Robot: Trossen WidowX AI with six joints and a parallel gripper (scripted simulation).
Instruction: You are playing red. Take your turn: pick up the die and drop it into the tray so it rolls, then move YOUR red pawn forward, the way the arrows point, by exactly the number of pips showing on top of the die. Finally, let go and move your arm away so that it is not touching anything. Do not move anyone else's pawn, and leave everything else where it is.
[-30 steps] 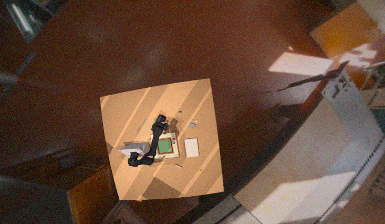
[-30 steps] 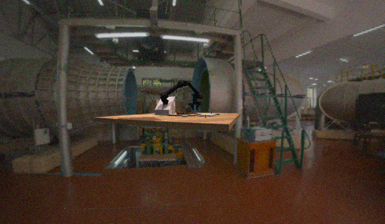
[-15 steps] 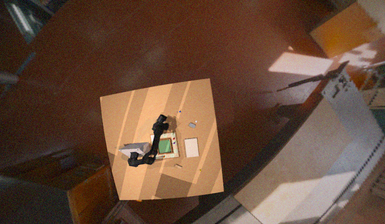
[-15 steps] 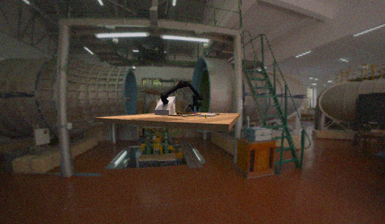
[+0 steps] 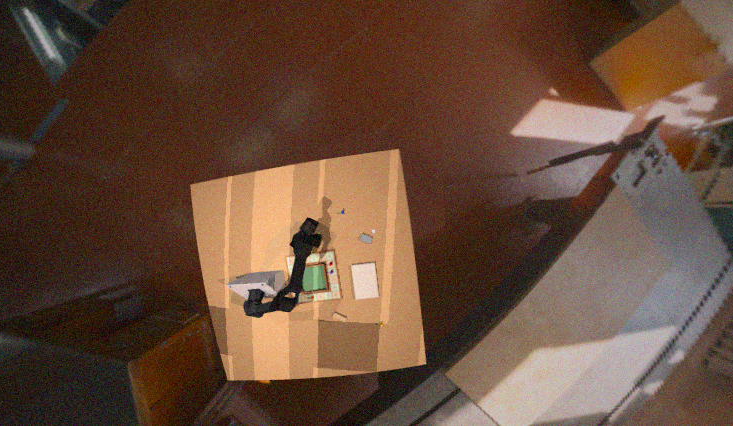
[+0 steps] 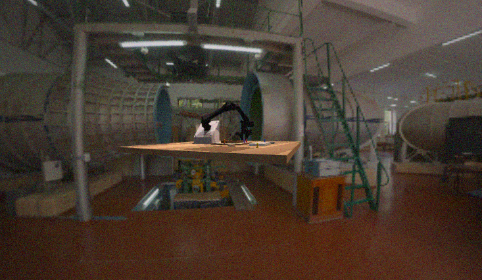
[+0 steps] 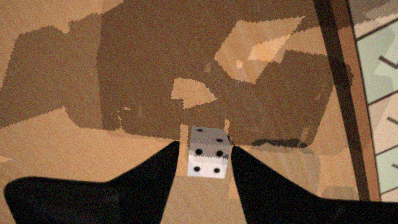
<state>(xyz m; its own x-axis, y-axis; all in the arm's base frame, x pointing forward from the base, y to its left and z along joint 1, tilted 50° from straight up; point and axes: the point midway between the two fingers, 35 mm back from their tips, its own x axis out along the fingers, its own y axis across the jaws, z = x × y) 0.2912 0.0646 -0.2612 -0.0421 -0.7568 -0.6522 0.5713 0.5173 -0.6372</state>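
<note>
Right now the red pawn is 180 mm to the right of my gripper tip, 90 mm ahead of it and 20 mm above it. Round my gripper tip: blue pawn (200 mm ahead, 90 mm to the left); then purple pawn (220 mm to the right, 90 mm ahead, 20 mm above); then die (right at my gripper tip).
</note>
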